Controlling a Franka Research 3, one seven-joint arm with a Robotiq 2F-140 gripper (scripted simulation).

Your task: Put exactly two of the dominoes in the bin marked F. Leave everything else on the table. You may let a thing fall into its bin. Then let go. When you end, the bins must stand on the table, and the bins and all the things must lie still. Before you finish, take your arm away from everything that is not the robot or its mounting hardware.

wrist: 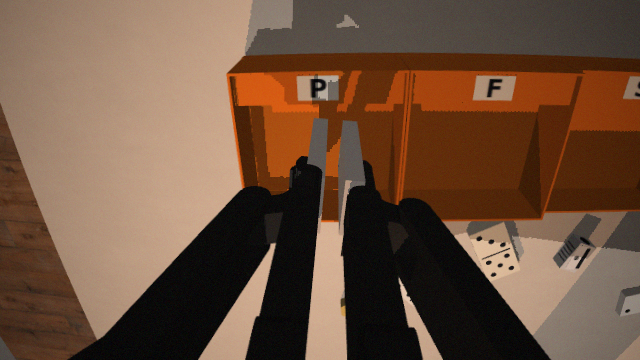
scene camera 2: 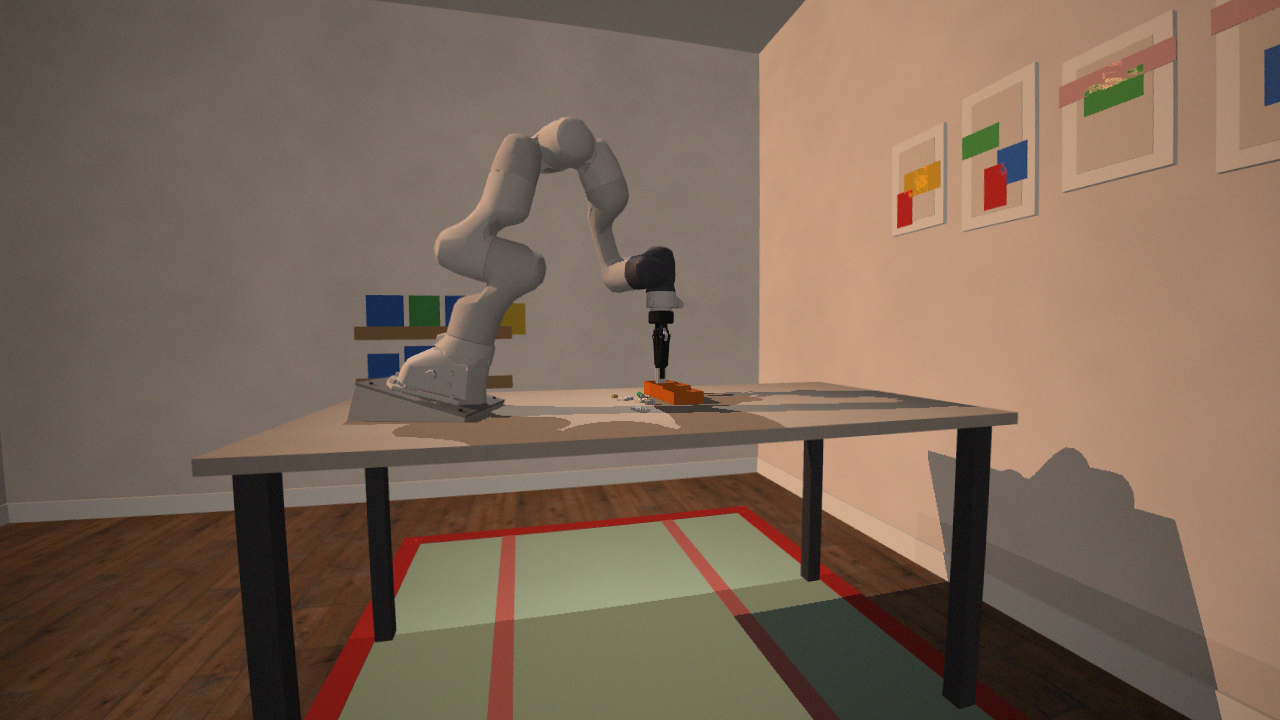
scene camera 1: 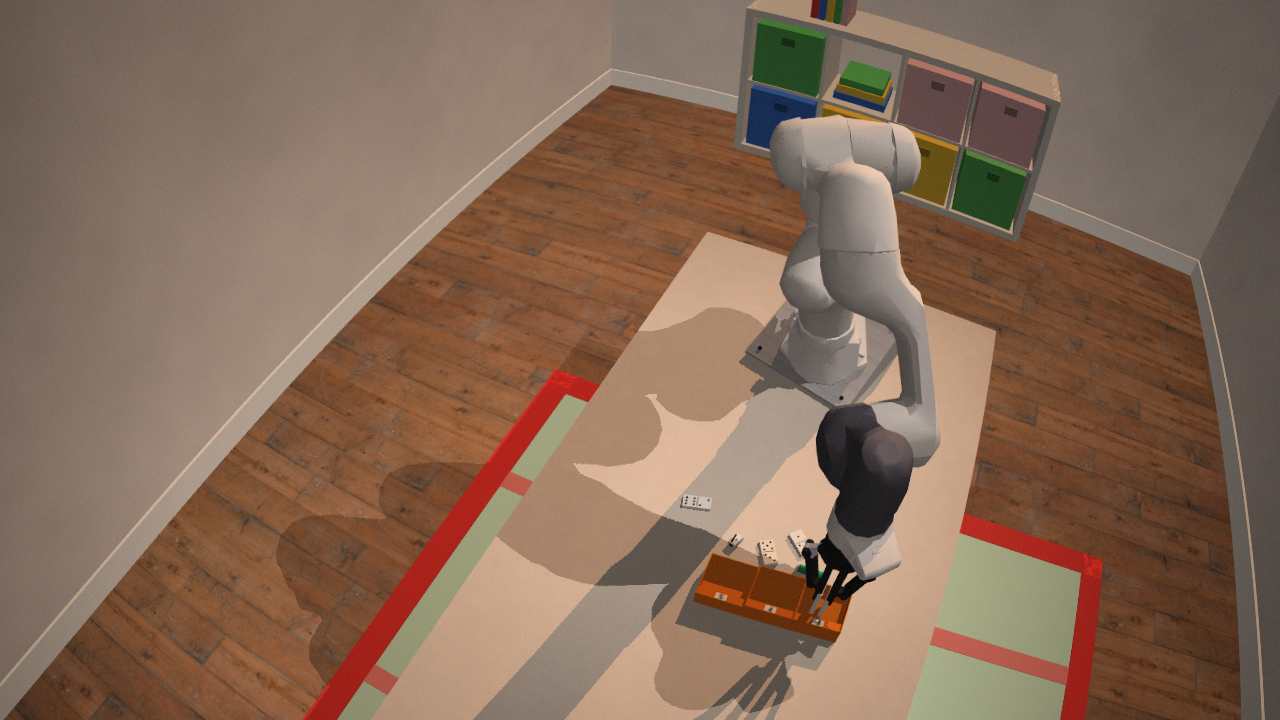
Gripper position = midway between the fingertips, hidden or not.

I see my gripper [scene camera 1: 817, 608].
My gripper also shows in the wrist view [wrist: 333, 142] and in scene camera 2 [scene camera 2: 660, 389].
